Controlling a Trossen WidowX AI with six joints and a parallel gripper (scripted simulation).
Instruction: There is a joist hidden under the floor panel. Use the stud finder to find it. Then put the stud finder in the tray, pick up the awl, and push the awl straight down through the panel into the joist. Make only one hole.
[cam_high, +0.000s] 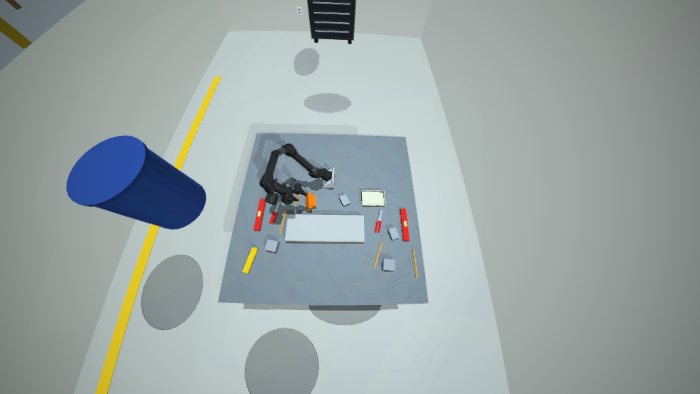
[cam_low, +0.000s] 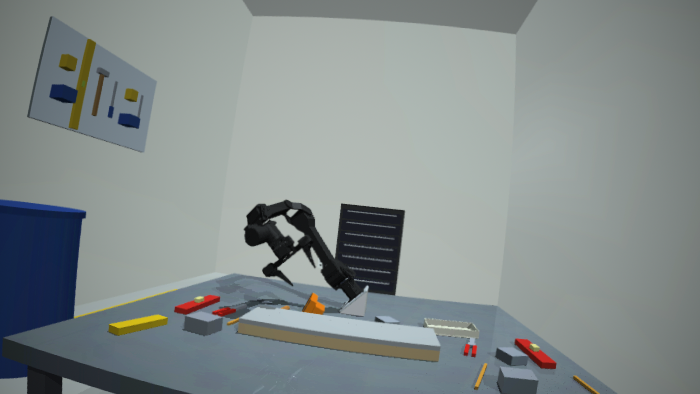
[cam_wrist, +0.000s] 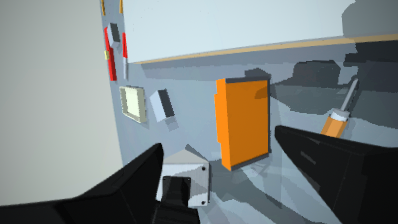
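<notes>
The orange stud finder lies 11 cm below my gripper tip, 5 cm to the left of it and 1 cm behind it. Round my gripper tip: awl: 13 cm below, 7 cm to the right; tray: 48 cm to the left, 12 cm below, 8 cm behind; yellow bar: 40 cm ahead, 31 cm to the right, 12 cm below.
</notes>
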